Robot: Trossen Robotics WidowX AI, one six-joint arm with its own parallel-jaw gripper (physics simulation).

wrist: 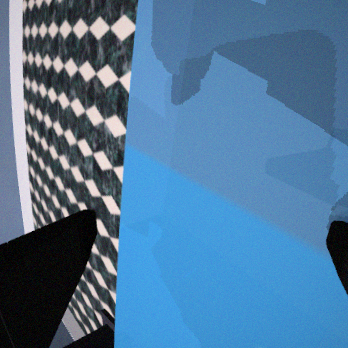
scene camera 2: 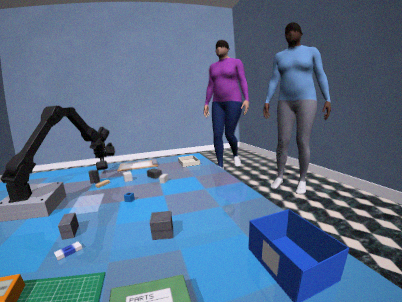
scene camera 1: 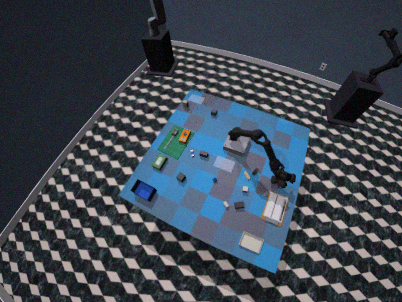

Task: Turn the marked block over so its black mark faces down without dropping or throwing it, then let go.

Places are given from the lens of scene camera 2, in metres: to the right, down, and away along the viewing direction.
blue bin point(scene camera 2: 296, 253): 0.20, 0.22, 0.37
green cutting mat point(scene camera 2: 95, 279): -0.21, 0.25, 0.33
